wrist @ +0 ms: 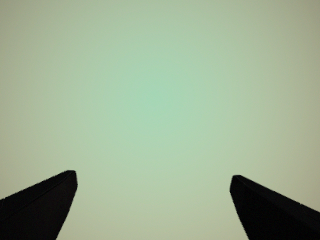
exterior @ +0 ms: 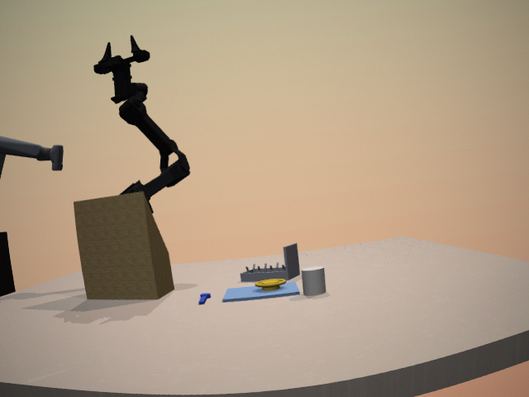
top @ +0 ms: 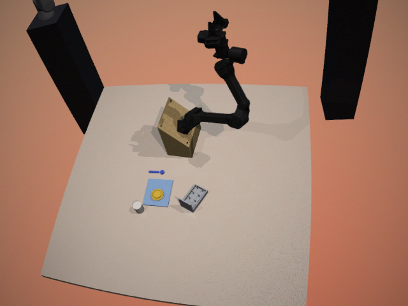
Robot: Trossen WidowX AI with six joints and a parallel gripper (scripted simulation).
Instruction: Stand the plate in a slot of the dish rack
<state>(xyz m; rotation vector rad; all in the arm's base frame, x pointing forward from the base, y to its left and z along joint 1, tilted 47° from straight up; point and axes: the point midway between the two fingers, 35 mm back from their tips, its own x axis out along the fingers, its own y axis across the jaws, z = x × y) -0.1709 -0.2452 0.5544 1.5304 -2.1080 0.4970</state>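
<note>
My gripper tip is 740 mm above the yellow plate, 360 mm short of it and 350 mm to the left of it. Round my gripper tip: white cup (740 mm below, 440 mm to the right, 440 mm ahead); grey dish rack (740 mm below, 380 mm ahead, 170 mm to the right); blue spoon (760 mm below, 370 mm to the right, 220 mm ahead).
</note>
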